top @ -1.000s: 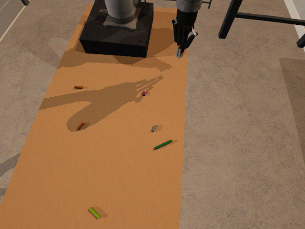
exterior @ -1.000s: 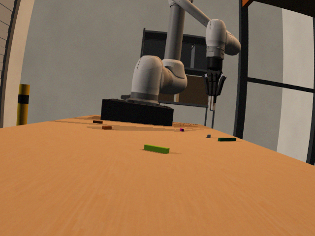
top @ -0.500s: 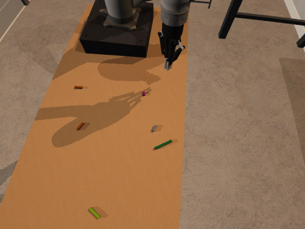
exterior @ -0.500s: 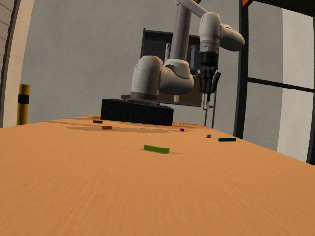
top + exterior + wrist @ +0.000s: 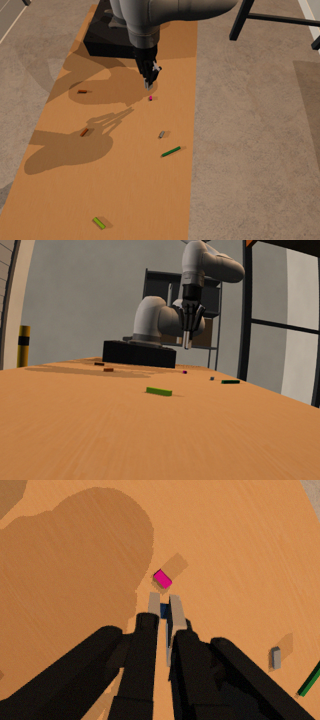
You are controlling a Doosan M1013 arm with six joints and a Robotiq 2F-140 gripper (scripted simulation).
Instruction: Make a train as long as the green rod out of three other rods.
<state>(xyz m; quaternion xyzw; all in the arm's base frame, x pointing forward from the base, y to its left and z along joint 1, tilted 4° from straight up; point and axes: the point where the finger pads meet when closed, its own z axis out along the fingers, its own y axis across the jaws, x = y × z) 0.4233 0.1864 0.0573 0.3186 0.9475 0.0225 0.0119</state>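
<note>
Now: the magenta rod 13 cm below my hand. The rest, counted from my hand: green rod 23 cm ahead, 13 cm to the left, 13 cm below; blue rod 3 cm below; grey rod 17 cm ahead, 8 cm to the left, 13 cm below.
</note>
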